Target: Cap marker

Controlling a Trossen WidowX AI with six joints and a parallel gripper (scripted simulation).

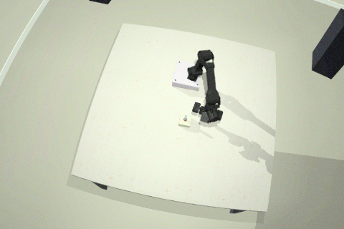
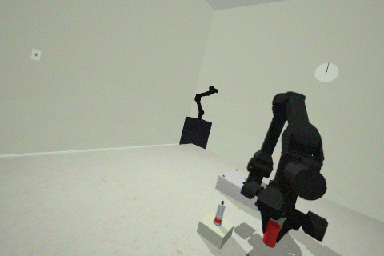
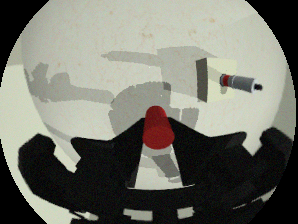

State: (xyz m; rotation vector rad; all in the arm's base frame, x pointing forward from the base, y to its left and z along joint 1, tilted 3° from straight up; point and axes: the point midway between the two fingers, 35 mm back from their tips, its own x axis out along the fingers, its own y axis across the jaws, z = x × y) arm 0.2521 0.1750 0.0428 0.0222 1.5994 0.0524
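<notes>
The pale holder block lies 6 cm ahead of my gripper tip, 12 cm to the right of it and 4 cm below it. Also, from my gripper tip: red cap 1 cm above.
</notes>
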